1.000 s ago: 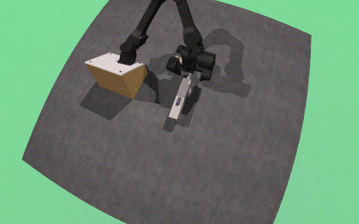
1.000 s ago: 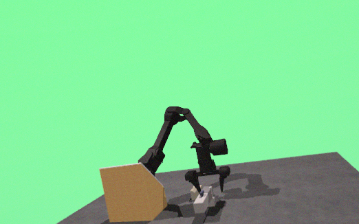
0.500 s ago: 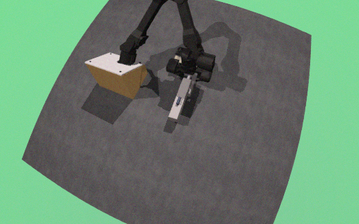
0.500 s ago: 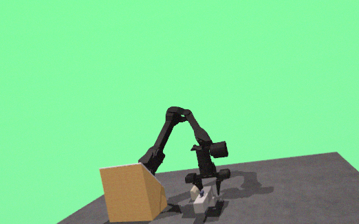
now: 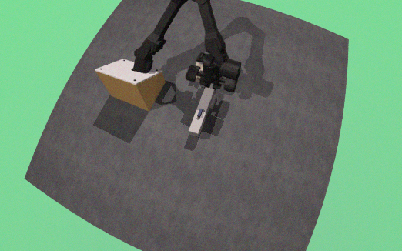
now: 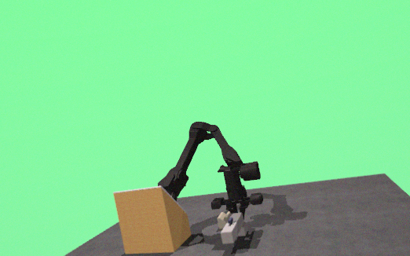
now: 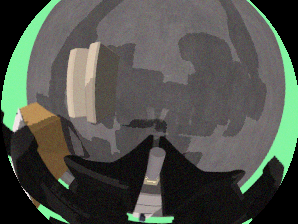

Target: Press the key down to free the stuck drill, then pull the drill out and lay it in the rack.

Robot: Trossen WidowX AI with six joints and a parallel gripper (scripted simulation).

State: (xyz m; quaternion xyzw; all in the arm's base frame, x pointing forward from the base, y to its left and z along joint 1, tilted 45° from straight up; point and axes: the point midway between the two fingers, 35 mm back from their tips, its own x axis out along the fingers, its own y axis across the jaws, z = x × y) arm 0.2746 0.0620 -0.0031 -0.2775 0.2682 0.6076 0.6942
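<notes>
The drill lies 50 mm to the right of my gripper tip and 30 mm above it. Round my gripper tip: key (140 mm to the right, 40 mm above); then grey housing block (110 mm to the right, 30 mm above).
</notes>
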